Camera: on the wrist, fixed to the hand. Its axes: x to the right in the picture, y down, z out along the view.
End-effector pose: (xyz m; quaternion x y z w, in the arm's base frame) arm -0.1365 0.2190 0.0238 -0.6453 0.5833 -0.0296 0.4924
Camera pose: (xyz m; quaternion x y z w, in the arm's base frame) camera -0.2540 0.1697 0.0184 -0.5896 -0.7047 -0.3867 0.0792
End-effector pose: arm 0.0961 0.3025 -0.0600 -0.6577 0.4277 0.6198 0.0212
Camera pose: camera 0.1269 0.1942 -0.0002 -0.3350 -0.6394 0.0942 0.6856
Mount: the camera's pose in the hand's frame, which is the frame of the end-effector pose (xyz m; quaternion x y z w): 0.0041 0.0805 -0.0988 0.0072 -0.1611 -0.9867 0.0198
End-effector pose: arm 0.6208 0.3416 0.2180 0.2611 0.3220 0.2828 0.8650
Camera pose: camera 0.5279 0.4276 0.2025 -0.2608 0.1267 -0.8923 0.3462
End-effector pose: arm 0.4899 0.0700 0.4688 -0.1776 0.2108 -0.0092 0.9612
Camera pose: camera 0.4487 0.1117 0.3556 -0.2061 -0.3260 -0.9215 0.0452
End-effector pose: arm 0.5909 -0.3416 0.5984 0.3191 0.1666 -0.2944 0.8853
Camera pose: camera 0.6340 -0.2276 0.5608 0.1991 -0.1734 0.9320 0.2484
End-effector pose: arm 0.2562 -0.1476 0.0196 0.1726 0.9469 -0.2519 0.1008
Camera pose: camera 0.2726 -0.0304 0.0671 0.9707 -0.1710 0.1391 0.0953
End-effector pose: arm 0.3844 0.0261 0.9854 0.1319 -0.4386 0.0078 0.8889
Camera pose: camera 0.4533 0.1272 0.9496 -0.4430 0.0217 0.8950 0.0463
